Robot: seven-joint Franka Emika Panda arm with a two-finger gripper.
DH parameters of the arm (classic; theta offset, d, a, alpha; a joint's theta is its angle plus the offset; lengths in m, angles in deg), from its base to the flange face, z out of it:
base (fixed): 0 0 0 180
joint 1: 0 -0.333 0 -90
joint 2: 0 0 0 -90
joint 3: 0 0.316 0.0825 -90
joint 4: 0 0 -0.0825 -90
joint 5: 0 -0.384 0 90
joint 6: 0 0 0.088 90
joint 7: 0 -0.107 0 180
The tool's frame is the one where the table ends.
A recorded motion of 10 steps. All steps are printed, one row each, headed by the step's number.
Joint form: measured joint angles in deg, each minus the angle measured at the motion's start. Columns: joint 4, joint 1, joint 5, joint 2, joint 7, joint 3, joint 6.
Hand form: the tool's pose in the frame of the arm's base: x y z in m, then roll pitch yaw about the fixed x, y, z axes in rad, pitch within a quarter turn. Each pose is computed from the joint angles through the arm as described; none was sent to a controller.
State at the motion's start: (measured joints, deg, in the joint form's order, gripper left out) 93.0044 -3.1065 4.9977 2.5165 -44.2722 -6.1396 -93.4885
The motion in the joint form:
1: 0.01 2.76 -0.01 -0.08 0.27 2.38 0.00
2: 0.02 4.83 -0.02 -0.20 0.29 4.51 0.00
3: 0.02 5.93 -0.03 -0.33 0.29 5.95 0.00
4: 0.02 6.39 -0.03 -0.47 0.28 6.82 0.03
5: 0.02 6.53 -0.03 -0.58 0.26 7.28 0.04
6: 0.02 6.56 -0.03 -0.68 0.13 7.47 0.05
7: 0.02 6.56 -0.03 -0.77 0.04 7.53 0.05
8: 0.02 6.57 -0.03 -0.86 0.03 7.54 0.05
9: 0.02 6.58 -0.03 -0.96 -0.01 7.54 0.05
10: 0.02 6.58 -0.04 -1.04 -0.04 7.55 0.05
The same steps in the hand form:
1: 0.5456 -0.0422 0.6288 3.1160 -0.0949 -0.8233
2: 0.5463 -0.0411 0.6276 3.1134 -0.0943 -0.8216
3: 0.5472 -0.0376 0.6264 3.1112 -0.0933 -0.8155
4: 0.5481 -0.0336 0.6250 3.1088 -0.0915 -0.8084
5: 0.5488 -0.0305 0.6239 3.1072 -0.0902 -0.8030
6: 0.5494 -0.0290 0.6229 3.1060 -0.0889 -0.8024
7: 0.5499 -0.0284 0.6221 3.1050 -0.0879 -0.8028
8: 0.5503 -0.0284 0.6212 3.1040 -0.0867 -0.8029
9: 0.5508 -0.0286 0.6202 3.1028 -0.0855 -0.8037
10: 0.5512 -0.0285 0.6195 3.1021 -0.0843 -0.8040

